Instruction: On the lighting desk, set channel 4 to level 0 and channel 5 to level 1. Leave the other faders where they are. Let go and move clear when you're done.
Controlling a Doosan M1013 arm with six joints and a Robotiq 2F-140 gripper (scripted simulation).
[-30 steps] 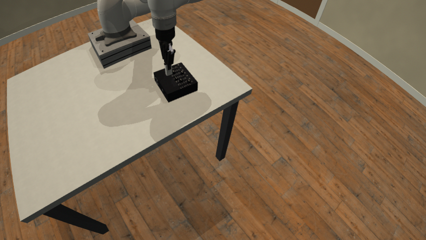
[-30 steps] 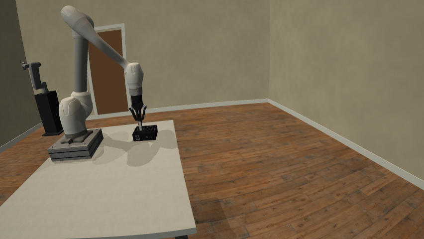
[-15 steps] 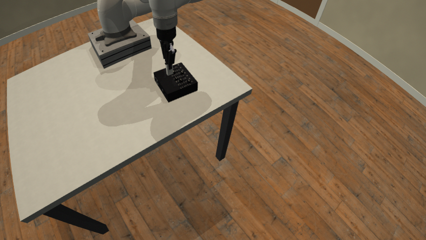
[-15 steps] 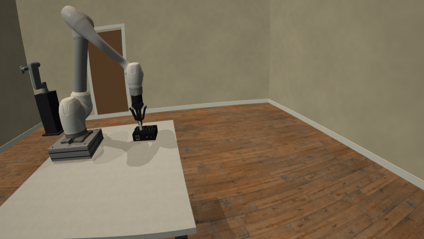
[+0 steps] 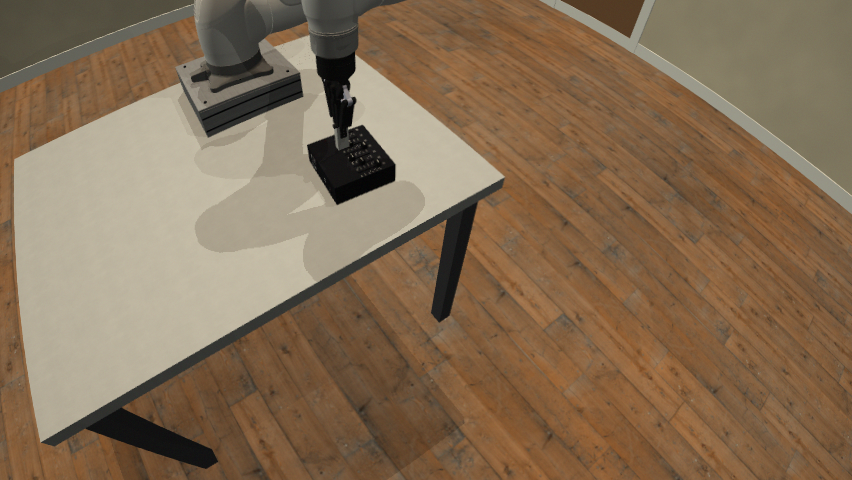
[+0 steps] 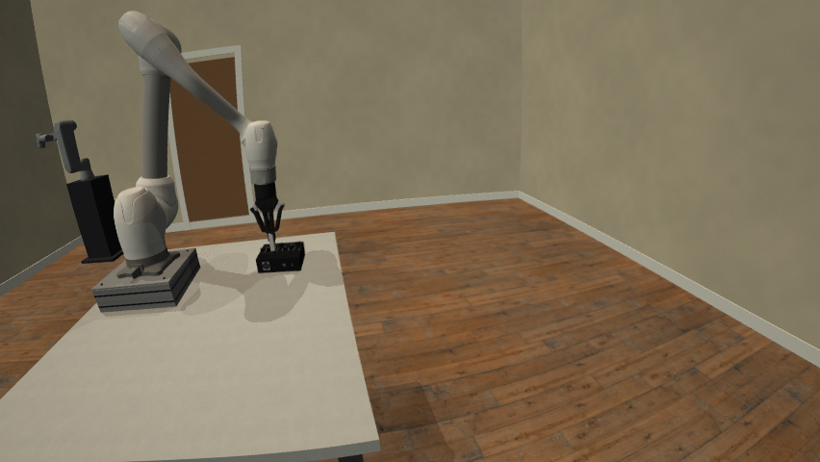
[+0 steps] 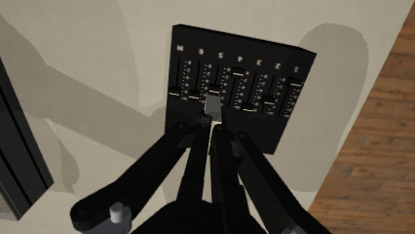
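Now: hand 2 cm short of the channel 4 fader cap, 4 cm to the right of it and 3 cm above it. The rest, counted from my hand: channel 5 fader cap (2 cm to the left, 3 cm below); channel 2 fader cap (7 cm ahead, 2 cm to the left, 3 cm below); channel 3 fader cap (4 cm ahead, 3 cm below).
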